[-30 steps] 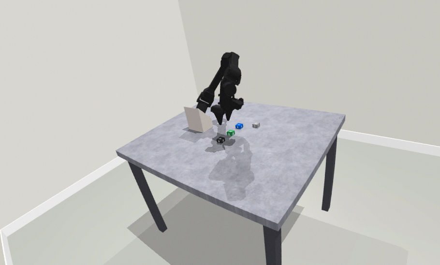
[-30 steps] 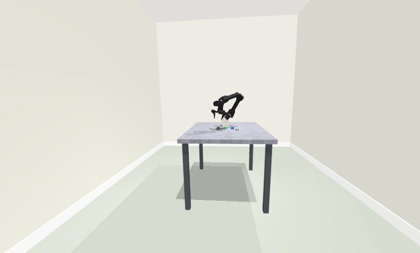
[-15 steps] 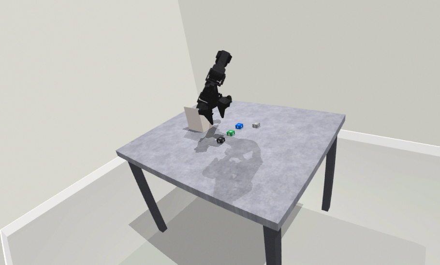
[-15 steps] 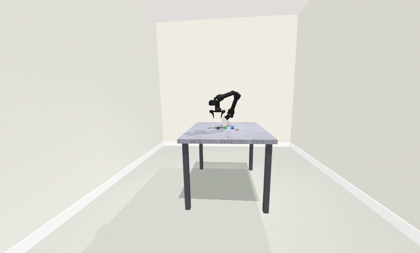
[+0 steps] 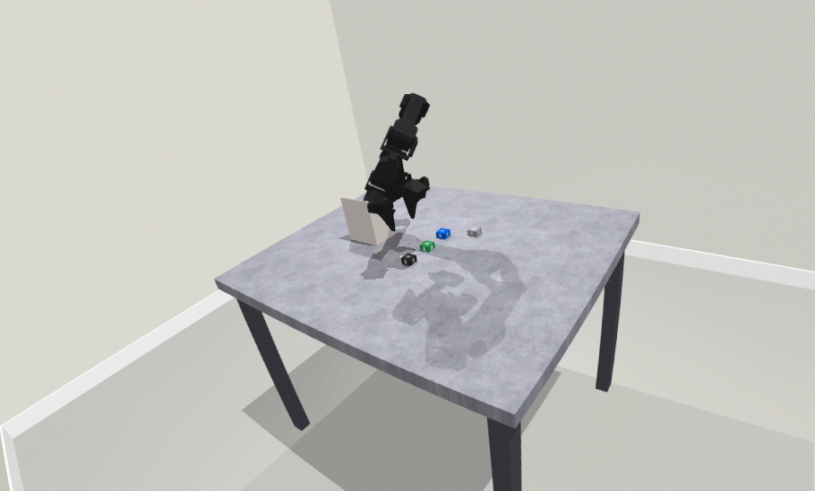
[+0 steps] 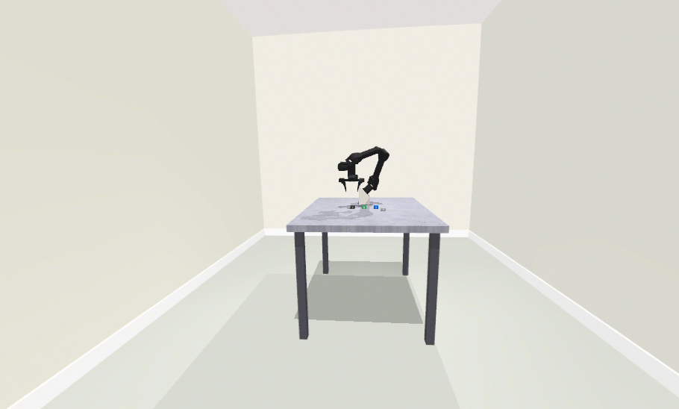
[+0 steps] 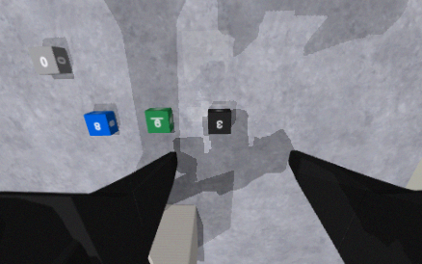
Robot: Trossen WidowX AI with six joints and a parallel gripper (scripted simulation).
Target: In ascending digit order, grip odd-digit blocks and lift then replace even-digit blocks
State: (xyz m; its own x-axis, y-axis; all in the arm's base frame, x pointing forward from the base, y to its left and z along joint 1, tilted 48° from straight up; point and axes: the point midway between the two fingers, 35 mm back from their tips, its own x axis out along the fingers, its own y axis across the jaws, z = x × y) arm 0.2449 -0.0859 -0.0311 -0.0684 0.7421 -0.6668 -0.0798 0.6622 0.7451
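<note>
The grey block is 60 mm ahead of my gripper tip, 230 mm to the left of it and 120 mm below it. From my gripper tip the other things lie so: black block: 10 mm behind, 120 mm below; then green block: 10 mm behind, 90 mm to the left, 120 mm below; then blue block: 20 mm behind, 180 mm to the left, 120 mm below.
</note>
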